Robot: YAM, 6 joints.
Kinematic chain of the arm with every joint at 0, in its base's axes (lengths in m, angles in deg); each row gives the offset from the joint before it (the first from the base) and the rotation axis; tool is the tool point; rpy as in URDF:
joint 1: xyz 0 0 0.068 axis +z
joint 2: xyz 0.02 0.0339 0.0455 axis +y
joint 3: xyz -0.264 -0.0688 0 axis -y
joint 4: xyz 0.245 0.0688 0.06 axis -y
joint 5: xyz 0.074 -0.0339 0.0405 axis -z
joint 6: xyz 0.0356 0 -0.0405 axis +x
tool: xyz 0 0 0 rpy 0 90 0
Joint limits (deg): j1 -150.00..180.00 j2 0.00..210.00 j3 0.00..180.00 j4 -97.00..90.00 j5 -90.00..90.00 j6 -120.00..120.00
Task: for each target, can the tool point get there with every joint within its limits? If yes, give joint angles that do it. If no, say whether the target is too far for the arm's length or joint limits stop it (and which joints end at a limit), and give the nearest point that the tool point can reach.
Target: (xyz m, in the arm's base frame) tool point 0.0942 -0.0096 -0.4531
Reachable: no: joint limits stop it (at a limit: joint 2) | nearest point 0.1272 -0.0130 -0.3596 | short by 0.099 m
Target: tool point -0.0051 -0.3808 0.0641
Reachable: yes | joints -90.57 120.19 60.35 -1.18 2.10 44.84
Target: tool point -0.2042 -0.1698 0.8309
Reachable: no: too far | nearest point -0.1712 -0.1424 0.7056 | short by 0.132 m
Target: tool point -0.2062 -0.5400 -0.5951
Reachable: no: too far | nearest point -0.1527 -0.4000 -0.3327 | short by 0.302 m
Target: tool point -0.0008 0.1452 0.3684
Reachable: yes | joints 86.50 43.28 26.67 69.61 -15.82 38.46
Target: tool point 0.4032 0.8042 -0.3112
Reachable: no: too far | nearest point 0.2616 0.5217 -0.1586 | short by 0.351 m
